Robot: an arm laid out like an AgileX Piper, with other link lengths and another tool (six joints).
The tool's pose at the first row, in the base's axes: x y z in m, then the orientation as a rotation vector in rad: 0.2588, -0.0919, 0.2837, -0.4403, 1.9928, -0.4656
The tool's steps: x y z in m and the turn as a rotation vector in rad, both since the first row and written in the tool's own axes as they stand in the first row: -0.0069, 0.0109, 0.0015, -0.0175, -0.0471, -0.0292; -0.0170, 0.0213, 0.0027, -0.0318, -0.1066, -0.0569; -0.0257, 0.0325, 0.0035, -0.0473, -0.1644, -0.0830; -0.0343, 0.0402, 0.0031, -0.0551, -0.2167, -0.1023; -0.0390, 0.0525, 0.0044, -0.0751, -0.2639, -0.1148; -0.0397, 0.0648, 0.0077, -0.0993, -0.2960, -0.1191; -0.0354, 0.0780, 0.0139, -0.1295, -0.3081, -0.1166; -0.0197, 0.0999, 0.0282, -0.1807, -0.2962, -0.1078; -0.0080, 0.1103, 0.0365, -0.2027, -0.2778, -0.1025; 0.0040, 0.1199, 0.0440, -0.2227, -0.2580, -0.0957
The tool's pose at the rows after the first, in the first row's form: 0.2620, -0.0793, 0.2828, -0.4876, 1.9486, -0.4524; 0.2663, -0.0656, 0.2847, -0.5321, 1.8909, -0.4374; 0.2696, -0.0518, 0.2854, -0.5744, 1.8350, -0.4208; 0.2721, -0.0409, 0.2882, -0.6038, 1.7829, -0.4090; 0.2740, -0.0281, 0.2850, -0.6326, 1.7400, -0.3831; 0.2759, -0.0177, 0.2780, -0.6541, 1.7140, -0.3531; 0.2782, -0.0093, 0.2655, -0.6706, 1.7101, -0.3195; 0.2818, -0.0001, 0.2367, -0.6913, 1.7351, -0.2688; 0.2831, 0.0019, 0.2191, -0.6977, 1.7590, -0.2497; 0.2836, 0.0032, 0.2021, -0.7012, 1.7840, -0.2318
